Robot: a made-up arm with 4 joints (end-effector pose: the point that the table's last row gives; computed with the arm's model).
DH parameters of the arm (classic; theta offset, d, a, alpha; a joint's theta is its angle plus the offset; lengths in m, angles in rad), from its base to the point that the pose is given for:
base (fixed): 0 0.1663 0 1.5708
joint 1: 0 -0.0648 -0.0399 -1.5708
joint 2: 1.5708 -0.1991 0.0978 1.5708
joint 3: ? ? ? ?
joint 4: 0.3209 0 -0.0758 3.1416
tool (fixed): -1.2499 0.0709 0 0
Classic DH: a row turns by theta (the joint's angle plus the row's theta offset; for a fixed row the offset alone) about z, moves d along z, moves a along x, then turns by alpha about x.
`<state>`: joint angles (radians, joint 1 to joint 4).
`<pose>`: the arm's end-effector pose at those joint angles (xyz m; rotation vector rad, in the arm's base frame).
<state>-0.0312 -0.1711 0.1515 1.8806</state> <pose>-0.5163 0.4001 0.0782 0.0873 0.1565 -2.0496</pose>
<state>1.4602 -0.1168 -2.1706 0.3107</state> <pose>0.2274 0.2462 -0.3915 -1.5795 -0.9852 -1.7695</pose>
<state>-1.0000 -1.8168 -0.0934 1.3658</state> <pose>0.0528 0.5297 -0.1760 1.6062 0.0020 2.6463</pose>
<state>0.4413 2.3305 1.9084 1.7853</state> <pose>0.3378 -0.3028 0.2452 -0.9055 1.2949 0.1521</pose>
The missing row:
joint 3: 0 -0.4624 0.1199 1.5708
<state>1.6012 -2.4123 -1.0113 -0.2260</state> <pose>0.1859 0.2424 0.6033 1.0907 0.0874 -1.4449</pose>
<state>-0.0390 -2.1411 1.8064 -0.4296</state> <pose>0.2140 0.4371 -0.0145 0.5312 -1.8681 -1.1820</pose>
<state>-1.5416 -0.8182 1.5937 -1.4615</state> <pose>-0.1209 0.3690 0.4536 0.7546 -0.0084 -0.1017</pose>
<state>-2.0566 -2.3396 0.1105 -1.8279</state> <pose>-0.2780 0.2007 -0.1119 -0.5477 1.9075 -0.2549</pose>
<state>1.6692 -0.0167 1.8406 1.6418</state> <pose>0.1304 0.0635 -0.3961 1.5540 0.1888 0.2351</pose>
